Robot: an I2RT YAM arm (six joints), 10 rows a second.
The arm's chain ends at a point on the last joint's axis. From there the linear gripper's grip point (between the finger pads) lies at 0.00 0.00 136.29 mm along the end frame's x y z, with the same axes.
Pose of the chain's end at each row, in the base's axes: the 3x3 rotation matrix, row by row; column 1 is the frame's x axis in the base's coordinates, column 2 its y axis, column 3 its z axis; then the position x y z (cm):
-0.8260 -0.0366 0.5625; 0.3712 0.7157 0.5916; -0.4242 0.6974 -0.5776; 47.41 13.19 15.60
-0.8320 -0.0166 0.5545; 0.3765 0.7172 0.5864; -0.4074 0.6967 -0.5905; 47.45 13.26 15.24
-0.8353 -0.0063 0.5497; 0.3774 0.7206 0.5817; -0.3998 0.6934 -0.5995; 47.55 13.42 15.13
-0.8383 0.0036 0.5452; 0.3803 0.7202 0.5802; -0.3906 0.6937 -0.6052; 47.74 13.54 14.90
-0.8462 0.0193 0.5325; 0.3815 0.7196 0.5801; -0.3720 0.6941 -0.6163; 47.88 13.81 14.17
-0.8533 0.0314 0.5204; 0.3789 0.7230 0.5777; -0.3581 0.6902 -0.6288; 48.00 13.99 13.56
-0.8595 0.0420 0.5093; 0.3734 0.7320 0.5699; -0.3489 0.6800 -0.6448; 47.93 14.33 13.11
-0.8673 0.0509 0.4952; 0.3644 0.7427 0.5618; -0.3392 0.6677 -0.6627; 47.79 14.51 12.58
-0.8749 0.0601 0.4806; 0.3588 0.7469 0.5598; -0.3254 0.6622 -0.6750; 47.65 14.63 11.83
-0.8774 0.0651 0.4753; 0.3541 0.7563 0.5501; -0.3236 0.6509 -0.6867; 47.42 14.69 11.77
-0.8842 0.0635 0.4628; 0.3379 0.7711 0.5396; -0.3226 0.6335 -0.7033; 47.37 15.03 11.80
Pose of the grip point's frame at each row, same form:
-0.8260 -0.0366 0.5625; 0.3712 0.7157 0.5916; -0.4242 0.6974 -0.5776; 55.08 21.25 7.73
-0.8320 -0.0166 0.5545; 0.3765 0.7172 0.5864; -0.4074 0.6967 -0.5905; 55.01 21.25 7.19
-0.8353 -0.0063 0.5497; 0.3774 0.7206 0.5817; -0.3998 0.6934 -0.5995; 55.04 21.35 6.96
-0.8383 0.0036 0.5452; 0.3803 0.7202 0.5802; -0.3906 0.6937 -0.6052; 55.17 21.45 6.65
-0.8462 0.0193 0.5325; 0.3815 0.7196 0.5801; -0.3720 0.6941 -0.6163; 55.14 21.72 5.77
-0.8533 0.0314 0.5204; 0.3789 0.7230 0.5777; -0.3581 0.6902 -0.6288; 55.09 21.86 4.99
-0.8595 0.0420 0.5093; 0.3734 0.7320 0.5699; -0.3489 0.6800 -0.6448; 54.87 22.10 4.32
-0.8673 0.0509 0.4952; 0.3644 0.7427 0.5618; -0.3392 0.6677 -0.6627; 54.54 22.17 3.55
-0.8749 0.0601 0.4806; 0.3588 0.7469 0.5598; -0.3254 0.6622 -0.6750; 54.20 22.26 2.63
-0.8774 0.0651 0.4753; 0.3541 0.7563 0.5501; -0.3236 0.6509 -0.6867; 53.90 22.19 2.41
-0.8842 0.0635 0.4628; 0.3379 0.7711 0.5396; -0.3226 0.6335 -0.7033; 53.68 22.38 2.21

